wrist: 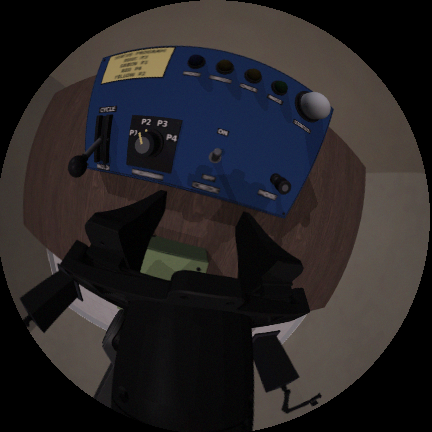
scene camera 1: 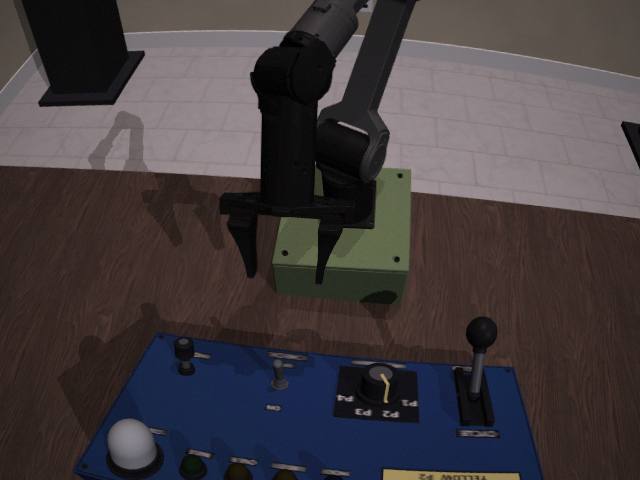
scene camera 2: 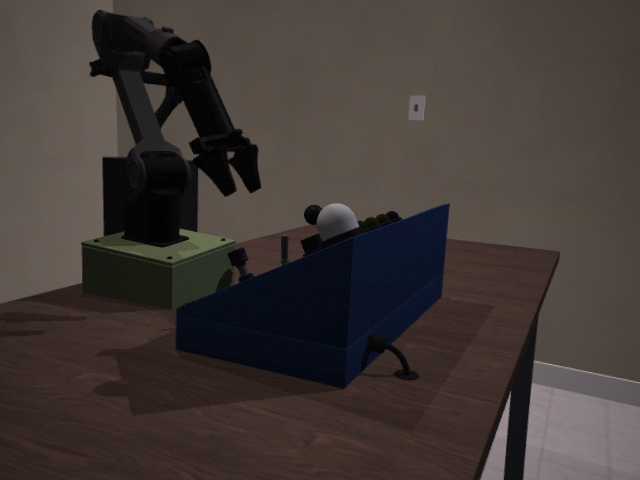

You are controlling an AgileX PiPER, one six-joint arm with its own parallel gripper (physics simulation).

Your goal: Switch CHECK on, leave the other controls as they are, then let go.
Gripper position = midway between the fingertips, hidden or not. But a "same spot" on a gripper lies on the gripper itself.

My gripper shows in the wrist view [202, 209], in scene camera 1 and in scene camera 2. The same spot on my gripper: [scene camera 1: 242, 225] is [scene camera 2: 224, 146].
